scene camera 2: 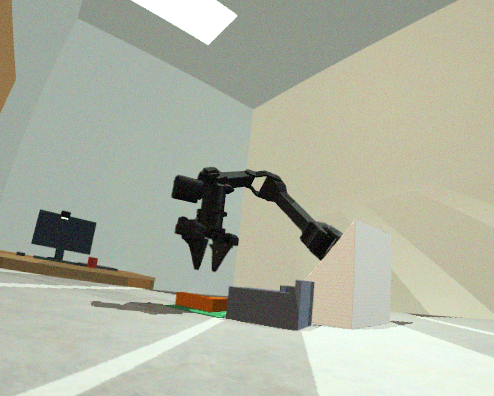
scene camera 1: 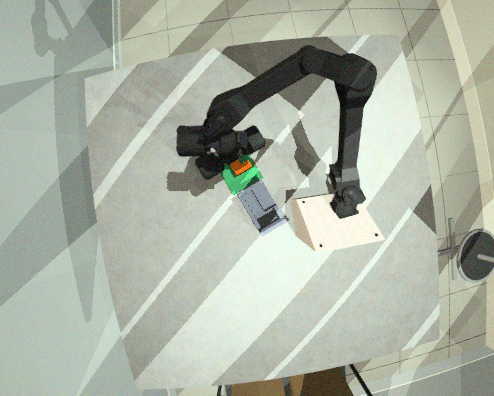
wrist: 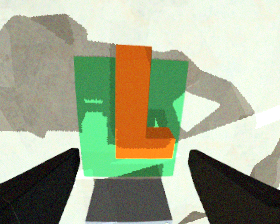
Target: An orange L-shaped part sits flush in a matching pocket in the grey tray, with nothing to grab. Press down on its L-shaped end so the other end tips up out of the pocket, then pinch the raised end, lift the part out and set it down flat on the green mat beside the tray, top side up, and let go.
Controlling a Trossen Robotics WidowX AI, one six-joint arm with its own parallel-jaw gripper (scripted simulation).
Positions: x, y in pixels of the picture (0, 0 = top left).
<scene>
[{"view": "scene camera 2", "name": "my gripper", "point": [205, 270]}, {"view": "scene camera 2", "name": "orange L-shaped part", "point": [201, 302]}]
</scene>
